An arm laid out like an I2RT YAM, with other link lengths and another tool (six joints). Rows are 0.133 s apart.
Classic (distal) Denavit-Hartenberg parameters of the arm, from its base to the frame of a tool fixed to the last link. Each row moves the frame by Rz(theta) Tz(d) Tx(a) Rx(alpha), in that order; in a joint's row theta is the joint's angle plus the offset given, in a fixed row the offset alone. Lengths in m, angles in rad.
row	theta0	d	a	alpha
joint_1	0	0.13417	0.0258	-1.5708
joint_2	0	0	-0.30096	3.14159
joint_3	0.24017	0	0.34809	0
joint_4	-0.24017	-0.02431	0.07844	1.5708
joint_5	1.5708	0.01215	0	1.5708
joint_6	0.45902	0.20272	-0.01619	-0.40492
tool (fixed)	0	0.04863	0	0
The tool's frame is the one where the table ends.
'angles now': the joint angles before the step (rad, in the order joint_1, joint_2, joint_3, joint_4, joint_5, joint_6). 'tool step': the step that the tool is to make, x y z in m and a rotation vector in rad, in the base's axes. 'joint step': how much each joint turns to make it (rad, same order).
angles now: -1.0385 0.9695 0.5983 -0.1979 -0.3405 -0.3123
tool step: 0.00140 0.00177 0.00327 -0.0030 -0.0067 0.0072
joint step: 0.0008 -0.0061 0.0010 -0.0010 -0.0077 0.0002
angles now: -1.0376 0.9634 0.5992 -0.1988 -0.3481 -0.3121
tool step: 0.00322 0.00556 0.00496 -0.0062 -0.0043 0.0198
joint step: 0.0075 -0.0114 0.0036 -0.0097 -0.0107 -0.0065
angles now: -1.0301 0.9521 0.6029 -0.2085 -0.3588 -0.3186
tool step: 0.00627 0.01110 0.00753 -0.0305 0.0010 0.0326
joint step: 0.0292 -0.0298 -0.0045 -0.0059 0.0059 -0.0173
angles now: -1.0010 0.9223 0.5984 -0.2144 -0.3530 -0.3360
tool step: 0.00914 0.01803 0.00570 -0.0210 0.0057 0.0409
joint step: 0.0490 -0.0320 -0.0032 -0.0182 0.0153 -0.0107
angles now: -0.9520 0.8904 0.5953 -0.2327 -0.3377 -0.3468
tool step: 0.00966 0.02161 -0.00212 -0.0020 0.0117 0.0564
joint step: 0.0473 -0.0160 -0.0056 -0.0207 -0.0025 -0.0146
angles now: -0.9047 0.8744 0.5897 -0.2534 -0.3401 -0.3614
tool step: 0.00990 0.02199 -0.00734 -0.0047 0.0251 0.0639
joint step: 0.0533 -0.0008 -0.0048 -0.0170 0.0026 -0.0261
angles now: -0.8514 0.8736 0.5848 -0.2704 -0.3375 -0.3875
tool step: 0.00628 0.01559 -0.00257 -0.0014 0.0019 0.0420
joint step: 0.0324 -0.0096 -0.0104 -0.0020 -0.0069 -0.0075
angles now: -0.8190 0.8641 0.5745 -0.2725 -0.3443 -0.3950
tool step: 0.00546 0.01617 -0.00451 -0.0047 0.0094 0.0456
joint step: 0.0349 -0.0065 -0.0098 -0.0049 -0.0037 -0.0151
